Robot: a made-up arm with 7 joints.
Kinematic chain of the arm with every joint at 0, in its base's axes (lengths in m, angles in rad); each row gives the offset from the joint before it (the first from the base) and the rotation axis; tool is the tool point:
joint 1: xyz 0 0 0.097 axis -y
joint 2: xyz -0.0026 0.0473 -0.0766 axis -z
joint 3: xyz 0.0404 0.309 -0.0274 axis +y
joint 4: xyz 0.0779 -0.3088 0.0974 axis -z
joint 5: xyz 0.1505 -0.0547 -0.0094 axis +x
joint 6: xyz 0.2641 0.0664 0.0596 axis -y
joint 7: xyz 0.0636 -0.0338 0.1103 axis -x
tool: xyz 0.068 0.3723 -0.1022
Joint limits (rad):
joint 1: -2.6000..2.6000
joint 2: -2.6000..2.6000
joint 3: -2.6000..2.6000
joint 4: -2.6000..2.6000
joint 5: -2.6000..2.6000
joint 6: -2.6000..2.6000
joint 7: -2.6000..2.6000
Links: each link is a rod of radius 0.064 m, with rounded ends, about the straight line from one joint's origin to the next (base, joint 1, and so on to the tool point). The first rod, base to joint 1, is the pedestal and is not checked.
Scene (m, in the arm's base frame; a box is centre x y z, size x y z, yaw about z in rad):
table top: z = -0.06
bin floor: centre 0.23 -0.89 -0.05 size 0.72 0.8 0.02 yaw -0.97
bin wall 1: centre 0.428 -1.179 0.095 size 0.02 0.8 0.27 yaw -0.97
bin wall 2: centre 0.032 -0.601 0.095 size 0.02 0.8 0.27 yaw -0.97
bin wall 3: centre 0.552 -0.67 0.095 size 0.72 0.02 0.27 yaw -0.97
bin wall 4: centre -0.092 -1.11 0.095 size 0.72 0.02 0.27 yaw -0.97
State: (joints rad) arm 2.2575 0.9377 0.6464 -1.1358 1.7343 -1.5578 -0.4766
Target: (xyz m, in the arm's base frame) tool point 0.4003 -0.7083 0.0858
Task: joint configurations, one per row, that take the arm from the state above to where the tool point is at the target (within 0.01 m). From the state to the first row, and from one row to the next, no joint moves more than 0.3 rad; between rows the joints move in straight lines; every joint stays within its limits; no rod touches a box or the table.
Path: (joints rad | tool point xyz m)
1: 2.2611 0.9868 0.6301 -1.0120 1.7910 -1.2773 -0.5421 | -0.4981 -0.3239 0.7541
2: 2.2646 1.0358 0.6138 -0.8881 1.8476 -0.9969 -0.6075 | -0.3847 -0.5043 0.7768
3: 2.2682 1.0849 0.5975 -0.7643 1.9043 -0.7164 -0.6730 | -0.2307 -0.6730 0.7320
4: 2.2717 1.1340 0.5812 -0.6405 1.9610 -0.4359 -0.7384 | -0.0513 -0.7966 0.6203
5: 2.2753 1.1830 0.5649 -0.5167 2.0176 -0.1555 -0.8039 | 0.1303 -0.8489 0.4570
6: 2.2788 1.2321 0.5486 -0.3928 2.0743 0.1250 -0.8693 | 0.2887 -0.8176 0.2684
7: 2.2824 1.2812 0.5322 -0.2690 2.1310 0.4055 -0.9348 | 0.4003 -0.7083 0.0858

